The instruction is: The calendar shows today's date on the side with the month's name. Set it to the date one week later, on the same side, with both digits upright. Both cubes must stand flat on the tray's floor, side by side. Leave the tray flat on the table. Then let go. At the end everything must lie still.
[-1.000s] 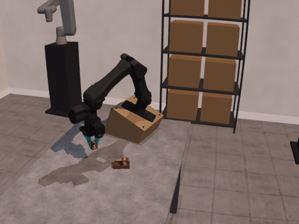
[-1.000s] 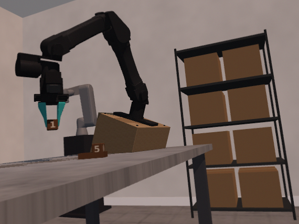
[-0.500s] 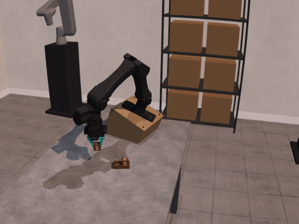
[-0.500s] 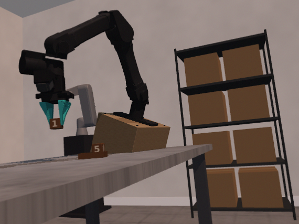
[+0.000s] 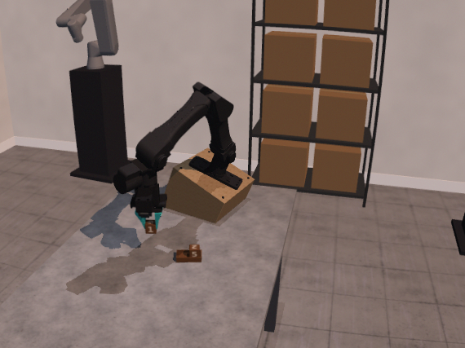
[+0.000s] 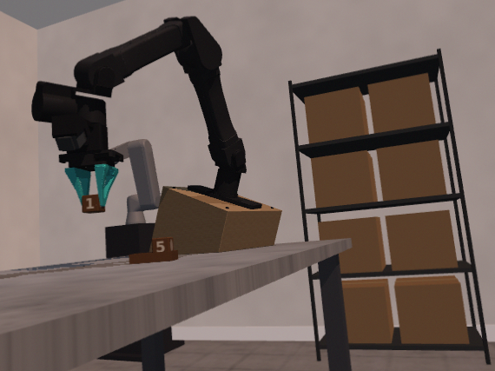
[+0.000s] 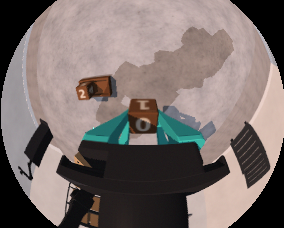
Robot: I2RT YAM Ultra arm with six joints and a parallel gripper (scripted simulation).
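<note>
The brown calendar tray lies 11 cm below my hand, 10 cm to the left of it and 4 cm behind it. Also, from my hand: brown cube right at my hand.
</note>
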